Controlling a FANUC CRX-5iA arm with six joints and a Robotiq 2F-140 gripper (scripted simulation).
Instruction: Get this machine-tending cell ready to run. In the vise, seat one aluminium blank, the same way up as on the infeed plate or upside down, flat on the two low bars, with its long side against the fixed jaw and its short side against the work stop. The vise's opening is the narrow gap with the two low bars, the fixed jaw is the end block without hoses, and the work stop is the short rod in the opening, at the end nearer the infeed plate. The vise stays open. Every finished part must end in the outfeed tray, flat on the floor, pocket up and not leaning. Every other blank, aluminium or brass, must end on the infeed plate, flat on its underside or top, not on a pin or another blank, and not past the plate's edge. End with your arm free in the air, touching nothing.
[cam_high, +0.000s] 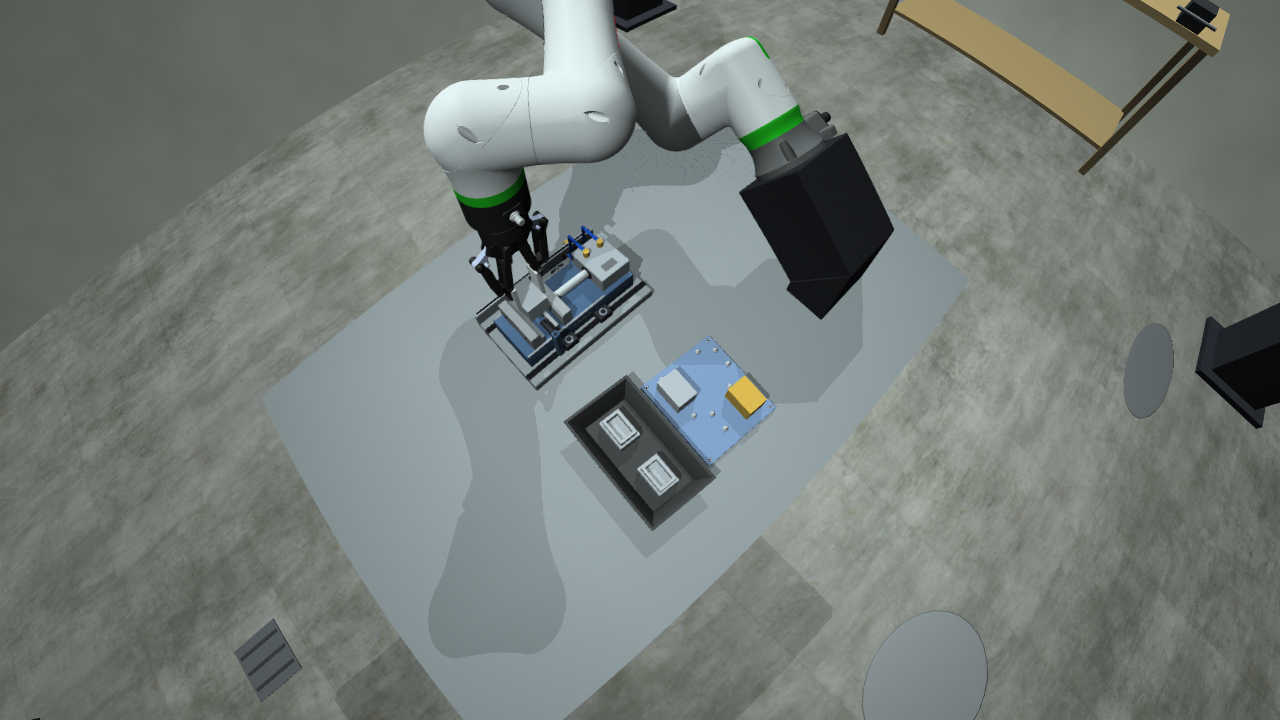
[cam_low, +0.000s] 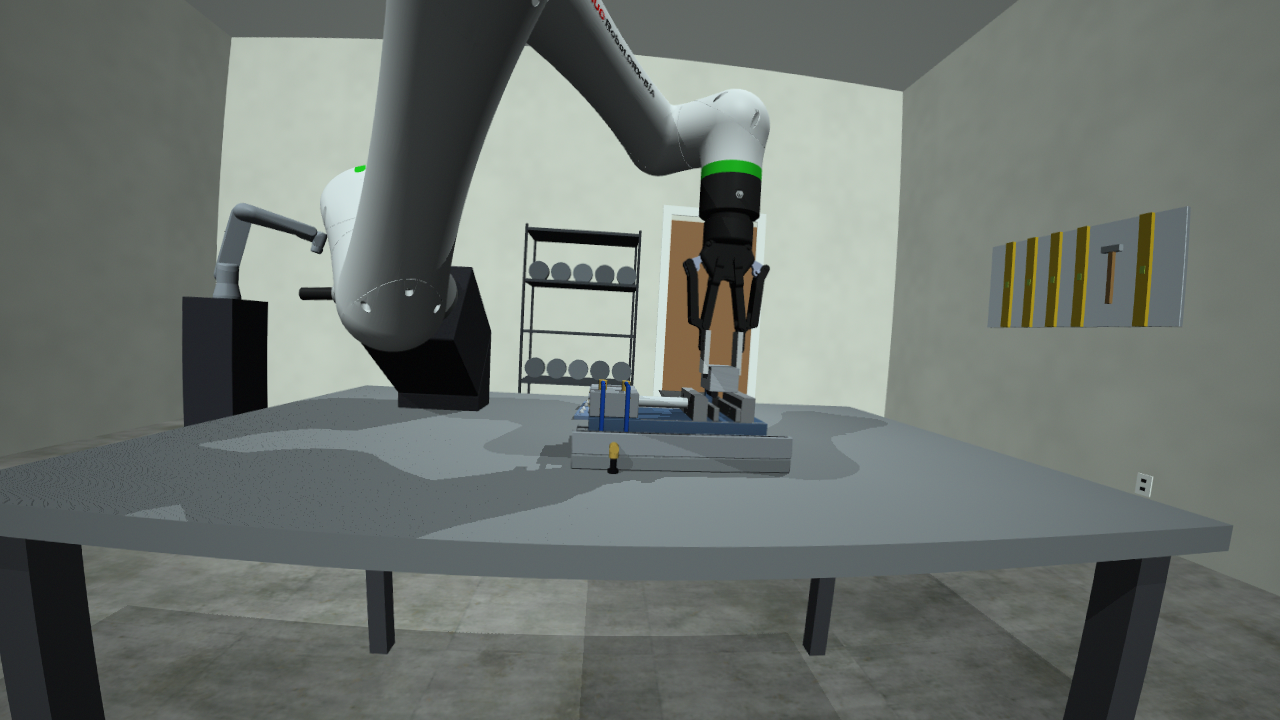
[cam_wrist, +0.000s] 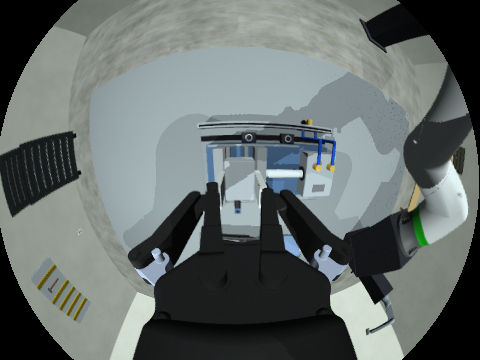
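The aluminium blank is 4 cm below my hand. Round my hand: brass blank 17 cm behind, 38 cm to the left, 13 cm below; then vise 7 cm behind, 1 cm to the left, 12 cm below.
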